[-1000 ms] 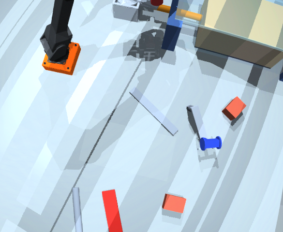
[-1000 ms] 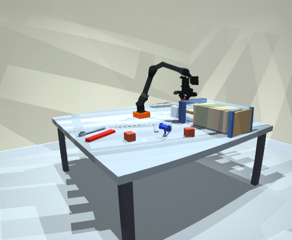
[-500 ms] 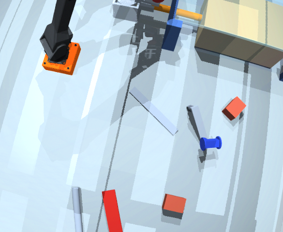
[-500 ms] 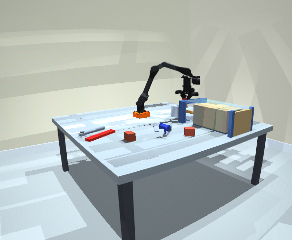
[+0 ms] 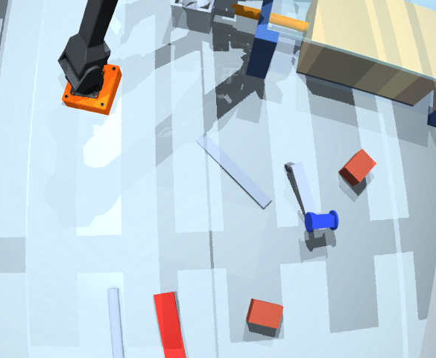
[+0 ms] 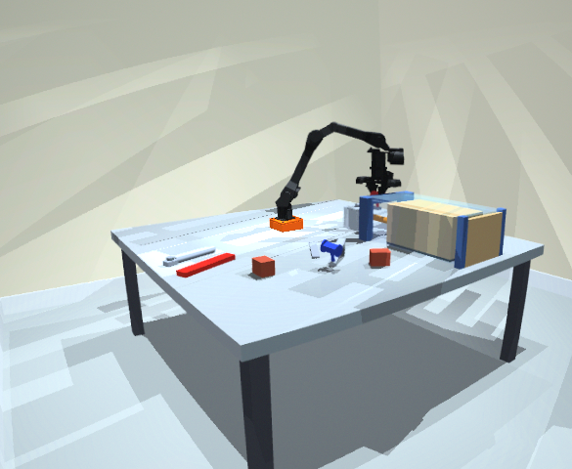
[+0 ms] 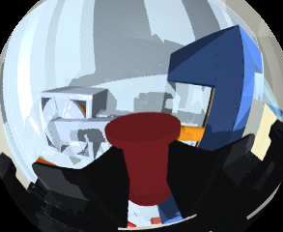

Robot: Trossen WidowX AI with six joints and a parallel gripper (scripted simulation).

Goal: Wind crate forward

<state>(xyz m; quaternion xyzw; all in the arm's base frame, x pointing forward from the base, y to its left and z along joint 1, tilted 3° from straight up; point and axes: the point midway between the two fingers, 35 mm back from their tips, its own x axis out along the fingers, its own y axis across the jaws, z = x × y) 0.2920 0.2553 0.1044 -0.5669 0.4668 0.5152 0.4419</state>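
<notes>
The blue steel frame is 60 mm ahead of my gripper tip, 20 mm to the right of it and 10 mm below it. Round my gripper tip: red knob 20 mm above; then round winch 120 mm behind, 80 mm below, 20 mm to the right; then grey crank handle 40 mm behind, 10 mm below.
</notes>
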